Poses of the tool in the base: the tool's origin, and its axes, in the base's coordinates. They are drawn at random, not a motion.
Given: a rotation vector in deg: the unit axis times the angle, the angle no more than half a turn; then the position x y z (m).
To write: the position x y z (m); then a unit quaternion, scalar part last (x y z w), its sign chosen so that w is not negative. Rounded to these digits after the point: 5 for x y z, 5 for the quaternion.
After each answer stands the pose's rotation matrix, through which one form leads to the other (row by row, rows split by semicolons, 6 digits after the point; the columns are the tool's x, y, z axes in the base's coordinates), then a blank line. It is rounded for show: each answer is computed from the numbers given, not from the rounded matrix.
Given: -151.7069, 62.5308, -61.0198, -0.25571, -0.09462, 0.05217
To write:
-0.25571, -0.09462, 0.05217, -0.86576, 0.35685, -0.34823, 0.04303
0.502789 -0.587924 0.633678; -0.647867 -0.741611 -0.174016; 0.572251 -0.323045 -0.753771

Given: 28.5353, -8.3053, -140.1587, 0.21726, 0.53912, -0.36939
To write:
0.21726, 0.53912, -0.36939, 0.18902, -0.05502, -0.92844, 0.31503
-0.730054 0.564171 -0.385657; -0.605769 -0.795460 -0.016938; -0.316331 0.221254 0.922487

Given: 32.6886, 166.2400, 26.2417, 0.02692, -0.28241, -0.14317
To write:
0.02692, -0.28241, -0.14317, 0.19014, 0.96695, 0.15264, 0.07460
-0.916567 0.344929 0.202310; 0.390475 0.881101 0.266815; -0.086224 0.323551 -0.942274

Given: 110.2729, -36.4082, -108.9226, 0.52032, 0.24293, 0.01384
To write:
0.52032, 0.24293, 0.01384, 0.68124, -0.22492, -0.67290, 0.18038
-0.006756 -0.063695 -0.997947; -0.549203 -0.833748 0.056933; -0.835662 0.548460 -0.029348

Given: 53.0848, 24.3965, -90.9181, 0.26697, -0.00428, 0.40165
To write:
0.26697, -0.00428, 0.40165, 0.39757, 0.18271, -0.68092, 0.58729
0.005934 0.945070 -0.326815; -0.654503 -0.243422 -0.715801; -0.756036 0.218149 0.617106

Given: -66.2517, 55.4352, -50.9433, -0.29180, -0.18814, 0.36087
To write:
-0.29180, -0.18814, 0.36087, -0.50713, 0.42433, -0.38995, 0.64086
0.335768 0.069428 0.939383; -0.930186 0.181527 0.319064; -0.148372 -0.980932 0.125532

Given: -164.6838, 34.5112, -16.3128, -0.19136, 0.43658, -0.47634
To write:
-0.19136, 0.43658, -0.47634, -0.96973, 0.20322, -0.09606, 0.09541
0.898952 -0.375800 0.225076; -0.412460 -0.899199 0.146007; 0.147519 -0.224088 -0.963339

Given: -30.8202, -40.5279, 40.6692, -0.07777, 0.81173, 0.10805
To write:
-0.07777, 0.81173, 0.10805, -0.25469, -0.33492, 0.33608, 0.84262
0.549756 -0.395781 -0.735612; 0.736985 0.644357 0.204100; 0.393218 -0.654341 0.645924

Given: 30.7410, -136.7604, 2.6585, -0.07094, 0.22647, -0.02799
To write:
-0.07094, 0.22647, -0.02799, 0.20617, -0.91723, 0.01783, 0.34040
-0.683246 -0.390356 -0.617088; -0.366078 0.914349 -0.173070; 0.631793 0.107653 -0.767626

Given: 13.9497, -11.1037, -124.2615, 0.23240, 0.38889, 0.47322
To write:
0.23240, 0.38889, 0.47322, 0.09881, -0.07865, -0.88014, 0.45761
-0.561662 0.789979 -0.245904; -0.821062 -0.568816 0.048012; -0.101945 0.228869 0.968104

